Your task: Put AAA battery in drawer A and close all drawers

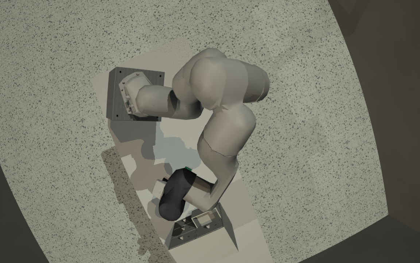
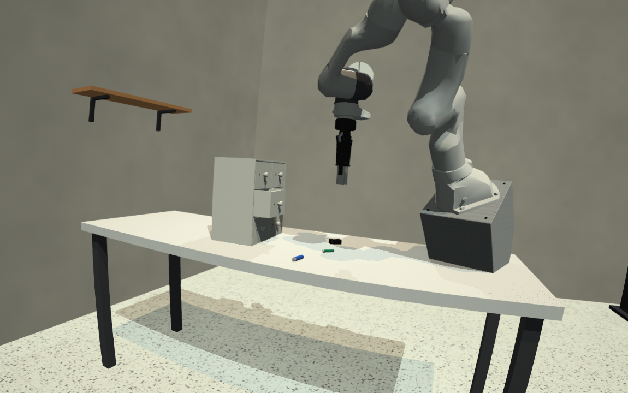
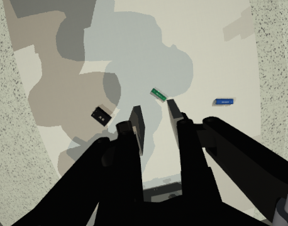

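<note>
The thin green battery is 30 mm ahead of my hand, 10 mm to the left of it and 280 mm below it. Also, from my hand: thicker blue battery: 90 mm ahead, 170 mm to the left, 270 mm below; then small black block: 30 mm ahead, 160 mm to the right, 270 mm below.
</note>
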